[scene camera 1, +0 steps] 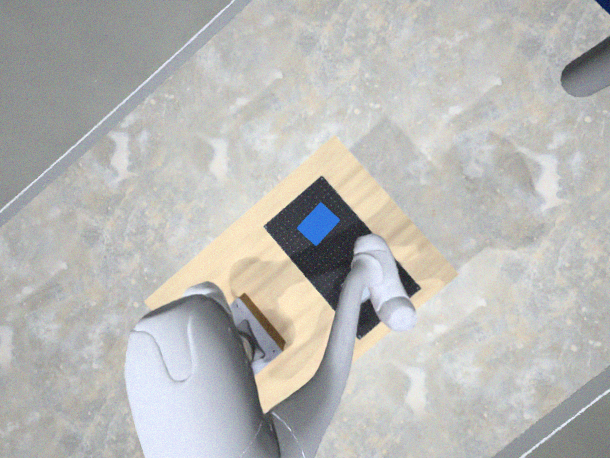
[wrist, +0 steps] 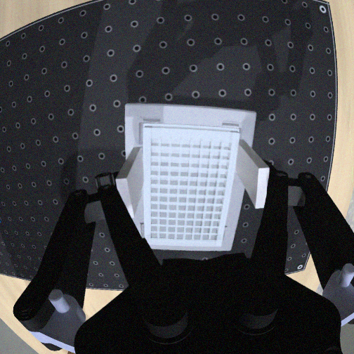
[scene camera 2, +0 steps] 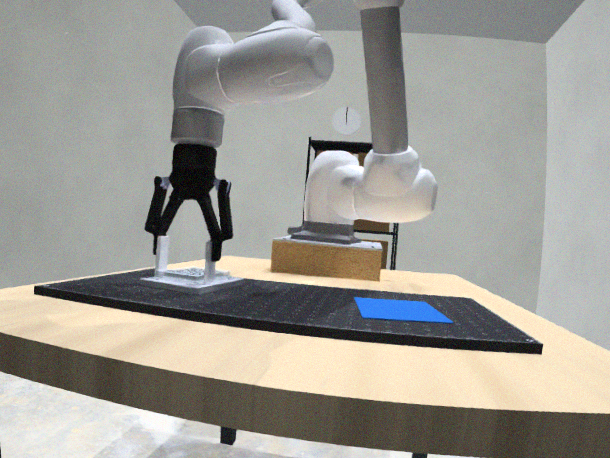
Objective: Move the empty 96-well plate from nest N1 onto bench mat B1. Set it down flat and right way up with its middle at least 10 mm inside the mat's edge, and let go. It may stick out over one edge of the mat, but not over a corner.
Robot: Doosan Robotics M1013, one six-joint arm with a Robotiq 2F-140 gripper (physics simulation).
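Frame: origin at the arm's base, x ahead, y left, z up, level; centimetres.
Seen in the pictures: gripper, between the fingertips: (scene camera 2: 184, 278); arm's base, origin of its link: (scene camera 2: 327, 240).
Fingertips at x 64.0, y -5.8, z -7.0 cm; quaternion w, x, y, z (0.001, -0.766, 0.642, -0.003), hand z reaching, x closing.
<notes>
Offsets run from my fingertips to a thing's top centre. "spot": to the spot under its first point. Level surfaces: height alone.
The empty white 96-well plate {dx -3.3, dy -0.1, dz +1.2 cm} (scene camera 2: 188, 272) (wrist: 187, 195) sits flat and right way up in the pale nest N1 {spot: dx -2.3, dy +5.9, dz -0.6 cm} (scene camera 2: 220, 285) (wrist: 190, 112). My gripper (scene camera 2: 185, 265) (wrist: 189, 157) points straight down over it. Its two white finger pads stand against the plate's two long sides, low down at the nest, so it is shut on the plate. In the scene camera 1 view the arm hides the gripper and the plate. The bench mat B1 {dz -1.2 cm} (scene camera 1: 318, 223) (scene camera 2: 402, 310) is a flat blue rectangle towards the other end of the black board.
The black perforated board {dz -1.4 cm} (scene camera 1: 295, 247) (scene camera 2: 295, 305) (wrist: 55, 125) carries nest and mat. It lies on a wooden table {dz -2.7 cm} (scene camera 1: 200, 270) (scene camera 2: 320, 370). The arm's base stands on a brown block (scene camera 1: 262, 322) (scene camera 2: 325, 260) behind the board. A dark shelf rack (scene camera 2: 306, 185) stands farther back.
</notes>
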